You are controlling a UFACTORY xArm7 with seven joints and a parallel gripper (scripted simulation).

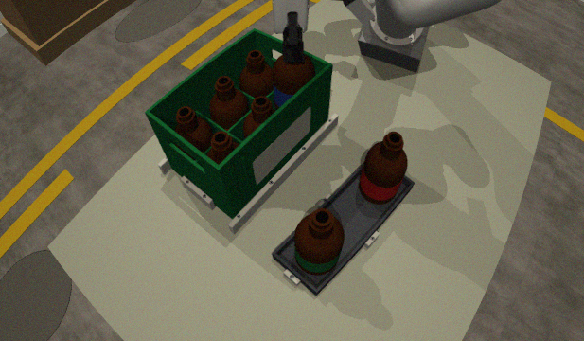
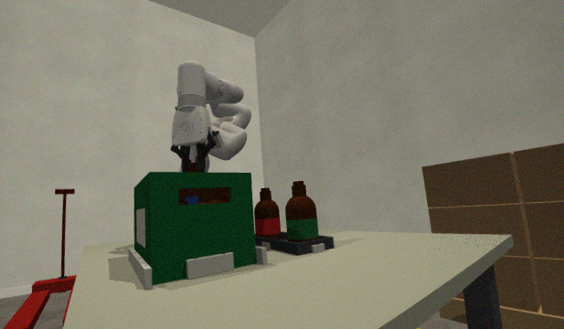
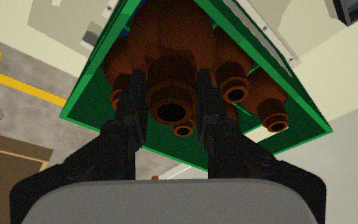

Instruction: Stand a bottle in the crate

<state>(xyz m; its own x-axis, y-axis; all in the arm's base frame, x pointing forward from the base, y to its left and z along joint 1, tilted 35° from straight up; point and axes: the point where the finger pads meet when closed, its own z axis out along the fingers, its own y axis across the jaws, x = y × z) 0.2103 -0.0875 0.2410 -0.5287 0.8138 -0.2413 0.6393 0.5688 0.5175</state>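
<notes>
My gripper is now 14 cm above the green crate, 9 cm short of it and 4 cm to the left of it. Also, from my hand: dark tray: 21 cm below, 20 cm to the left, 10 cm ahead.
</notes>
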